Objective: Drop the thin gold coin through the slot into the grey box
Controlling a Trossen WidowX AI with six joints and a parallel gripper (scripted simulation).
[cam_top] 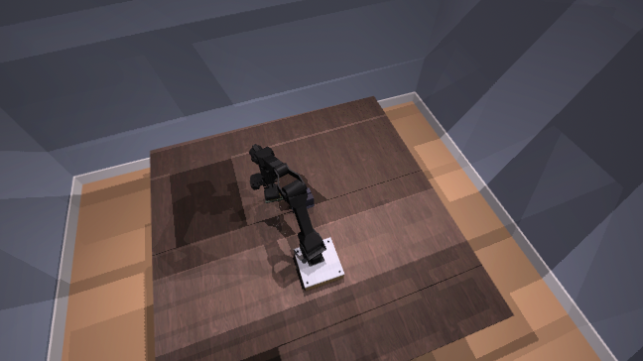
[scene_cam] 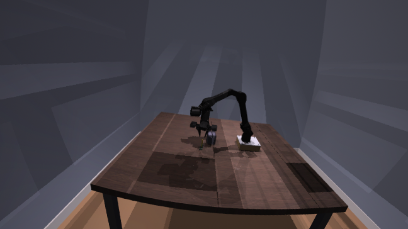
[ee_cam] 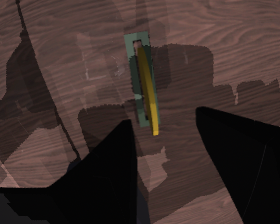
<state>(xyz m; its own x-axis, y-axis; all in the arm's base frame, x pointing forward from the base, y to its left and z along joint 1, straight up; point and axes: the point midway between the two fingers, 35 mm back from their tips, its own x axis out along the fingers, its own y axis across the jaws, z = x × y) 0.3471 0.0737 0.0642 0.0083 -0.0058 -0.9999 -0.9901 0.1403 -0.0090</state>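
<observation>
Now: gripper tip 5 cm above the gold coin.
</observation>
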